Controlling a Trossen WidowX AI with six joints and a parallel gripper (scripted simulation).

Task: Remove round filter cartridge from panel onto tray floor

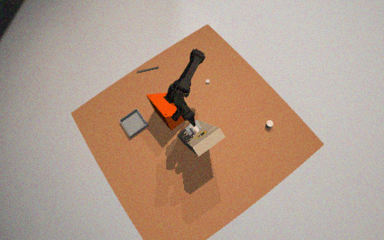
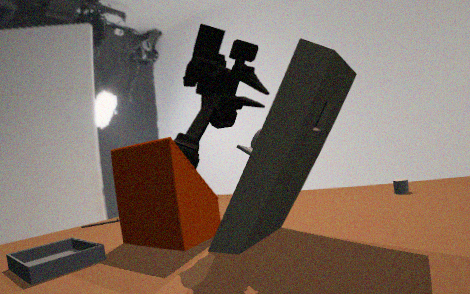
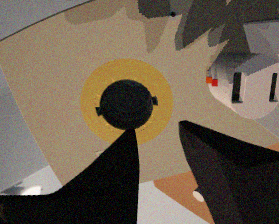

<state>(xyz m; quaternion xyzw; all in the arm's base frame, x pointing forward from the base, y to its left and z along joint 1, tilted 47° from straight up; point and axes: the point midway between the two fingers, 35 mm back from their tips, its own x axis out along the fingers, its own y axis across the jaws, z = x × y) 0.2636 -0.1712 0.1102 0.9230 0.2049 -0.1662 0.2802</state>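
My gripper tip is now 2 cm past the round filter cartridge and 8 cm above it. Also, from my gripper tip: beige service panel 3 cm ahead, 10 cm below; grey tray 40 cm behind, 23 cm to the right, 26 cm below; grey ledge 3 cm behind, 12 cm below.
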